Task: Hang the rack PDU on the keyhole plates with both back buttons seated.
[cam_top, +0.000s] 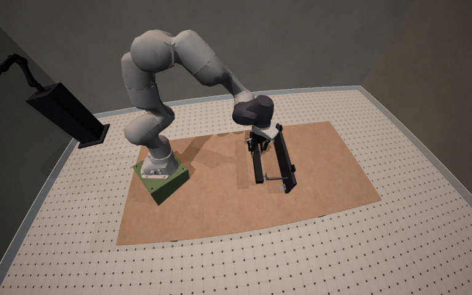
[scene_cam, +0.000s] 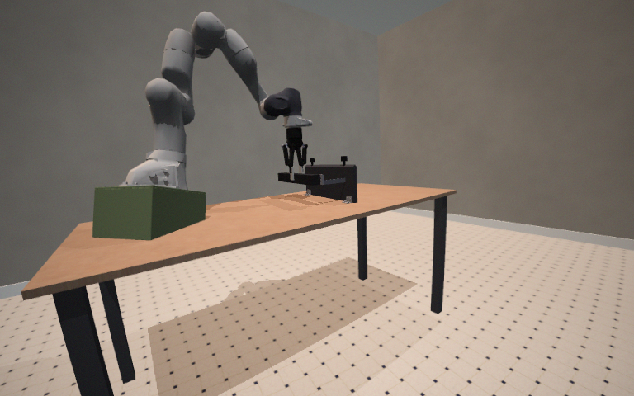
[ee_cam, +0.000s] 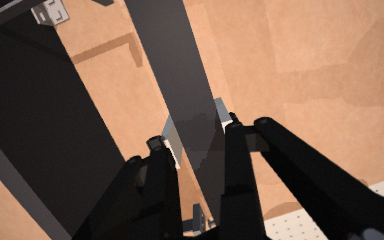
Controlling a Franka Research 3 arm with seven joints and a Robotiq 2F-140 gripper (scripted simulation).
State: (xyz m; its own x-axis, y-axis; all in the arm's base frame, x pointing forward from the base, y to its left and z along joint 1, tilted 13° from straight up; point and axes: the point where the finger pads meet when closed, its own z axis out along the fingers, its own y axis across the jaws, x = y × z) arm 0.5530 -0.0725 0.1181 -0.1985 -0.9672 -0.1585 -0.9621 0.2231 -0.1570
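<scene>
My hand is 20 mm short of the rack PDU and 20 mm above it. Also, from my hand: black upright panel (180 mm ahead, 40 mm to the right, 60 mm below).
</scene>
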